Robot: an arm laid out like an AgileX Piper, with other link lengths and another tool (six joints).
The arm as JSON. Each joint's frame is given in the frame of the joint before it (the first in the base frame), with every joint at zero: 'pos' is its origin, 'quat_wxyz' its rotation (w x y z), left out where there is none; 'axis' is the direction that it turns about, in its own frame. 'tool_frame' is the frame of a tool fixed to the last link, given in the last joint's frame.
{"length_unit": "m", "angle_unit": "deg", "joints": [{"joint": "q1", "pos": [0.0, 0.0, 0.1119], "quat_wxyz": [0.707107, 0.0, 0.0, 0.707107], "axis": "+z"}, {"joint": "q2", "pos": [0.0, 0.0, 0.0], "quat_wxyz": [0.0, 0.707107, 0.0, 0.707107], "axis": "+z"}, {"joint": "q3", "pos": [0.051, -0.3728, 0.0], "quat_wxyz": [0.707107, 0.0, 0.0, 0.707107], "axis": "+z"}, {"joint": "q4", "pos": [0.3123, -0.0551, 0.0], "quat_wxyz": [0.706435, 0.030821, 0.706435, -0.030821], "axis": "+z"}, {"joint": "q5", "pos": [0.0, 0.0, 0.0], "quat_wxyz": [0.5, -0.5, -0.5, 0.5], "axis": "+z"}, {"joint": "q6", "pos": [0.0, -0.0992, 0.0], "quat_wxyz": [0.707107, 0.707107, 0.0, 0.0], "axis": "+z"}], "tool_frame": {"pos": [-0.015, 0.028, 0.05], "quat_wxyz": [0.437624, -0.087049, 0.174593, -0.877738]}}
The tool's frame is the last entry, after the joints.
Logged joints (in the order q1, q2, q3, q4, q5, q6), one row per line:
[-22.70, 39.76, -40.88, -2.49, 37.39, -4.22]
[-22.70, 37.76, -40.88, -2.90, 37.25, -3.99]
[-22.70, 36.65, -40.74, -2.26, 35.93, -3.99]
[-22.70, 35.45, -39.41, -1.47, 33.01, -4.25]
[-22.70, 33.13, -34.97, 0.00, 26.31, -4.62]
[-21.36, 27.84, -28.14, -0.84, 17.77, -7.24]
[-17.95, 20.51, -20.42, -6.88, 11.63, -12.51]
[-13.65, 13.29, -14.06, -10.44, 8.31, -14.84]
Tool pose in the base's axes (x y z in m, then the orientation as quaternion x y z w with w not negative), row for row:
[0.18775, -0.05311, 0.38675, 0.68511, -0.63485, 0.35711, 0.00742]
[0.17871, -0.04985, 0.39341, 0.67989, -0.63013, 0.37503, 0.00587]
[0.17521, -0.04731, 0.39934, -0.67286, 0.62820, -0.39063, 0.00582]
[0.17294, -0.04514, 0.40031, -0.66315, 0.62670, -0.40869, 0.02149]
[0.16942, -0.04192, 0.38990, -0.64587, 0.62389, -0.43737, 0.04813]
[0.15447, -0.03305, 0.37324, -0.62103, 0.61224, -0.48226, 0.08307]
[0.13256, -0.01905, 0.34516, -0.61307, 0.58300, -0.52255, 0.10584]
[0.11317, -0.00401, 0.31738, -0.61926, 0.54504, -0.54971, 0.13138]
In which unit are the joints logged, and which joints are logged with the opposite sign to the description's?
The joints are logged in degrees. Opposite sign: q6.
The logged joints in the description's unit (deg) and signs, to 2 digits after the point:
[-22.70, 39.76, -40.88, -2.49, 37.39, 4.22]
[-22.70, 37.76, -40.88, -2.90, 37.25, 3.99]
[-22.70, 36.65, -40.74, -2.26, 35.93, 3.99]
[-22.70, 35.45, -39.41, -1.47, 33.01, 4.25]
[-22.70, 33.13, -34.97, 0.00, 26.31, 4.62]
[-21.36, 27.84, -28.14, -0.84, 17.77, 7.24]
[-17.95, 20.51, -20.42, -6.88, 11.63, 12.51]
[-13.65, 13.29, -14.06, -10.44, 8.31, 14.84]

